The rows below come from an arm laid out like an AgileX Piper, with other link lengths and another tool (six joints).
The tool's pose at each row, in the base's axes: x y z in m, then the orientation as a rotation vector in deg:
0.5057, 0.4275, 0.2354, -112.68, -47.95, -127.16
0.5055, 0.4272, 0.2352, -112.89, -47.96, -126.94
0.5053, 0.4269, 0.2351, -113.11, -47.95, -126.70
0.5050, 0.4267, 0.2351, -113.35, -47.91, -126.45
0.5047, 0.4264, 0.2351, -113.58, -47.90, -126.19
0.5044, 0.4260, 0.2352, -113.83, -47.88, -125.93
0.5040, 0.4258, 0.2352, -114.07, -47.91, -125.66
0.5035, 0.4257, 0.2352, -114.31, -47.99, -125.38
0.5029, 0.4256, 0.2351, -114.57, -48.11, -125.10
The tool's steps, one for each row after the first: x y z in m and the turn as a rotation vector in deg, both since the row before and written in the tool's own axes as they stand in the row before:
-0.0002, 0.0001, -0.0003, 0.05, -0.18, 0.05
-0.0001, 0.0001, -0.0003, 0.05, -0.19, 0.07
0.0000, 0.0001, -0.0004, 0.04, -0.21, 0.09
0.0000, 0.0001, -0.0004, 0.06, -0.20, 0.08
0.0000, 0.0003, -0.0004, 0.05, -0.22, 0.08
0.0000, 0.0000, -0.0004, 0.08, -0.22, 0.06
0.0001, -0.0001, -0.0005, 0.10, -0.22, 0.03
0.0000, -0.0002, -0.0006, 0.10, -0.24, 0.00

